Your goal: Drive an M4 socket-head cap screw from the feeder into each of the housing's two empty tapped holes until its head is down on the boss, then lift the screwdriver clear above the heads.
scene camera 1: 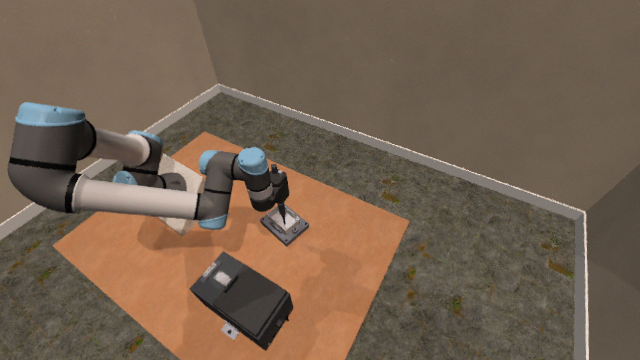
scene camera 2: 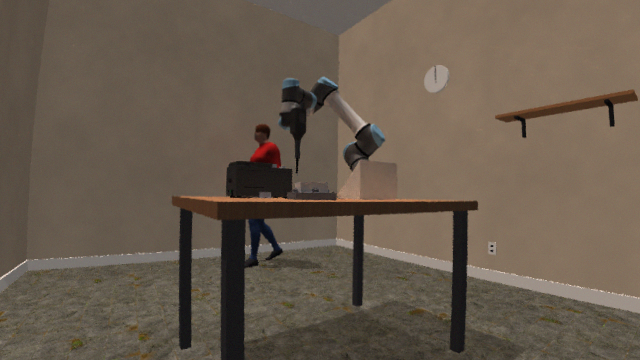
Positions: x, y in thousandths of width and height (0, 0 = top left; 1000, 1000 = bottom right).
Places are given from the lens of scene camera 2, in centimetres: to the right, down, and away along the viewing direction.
black screw feeder (scene camera 2: 435, 507): -20, 1, 142
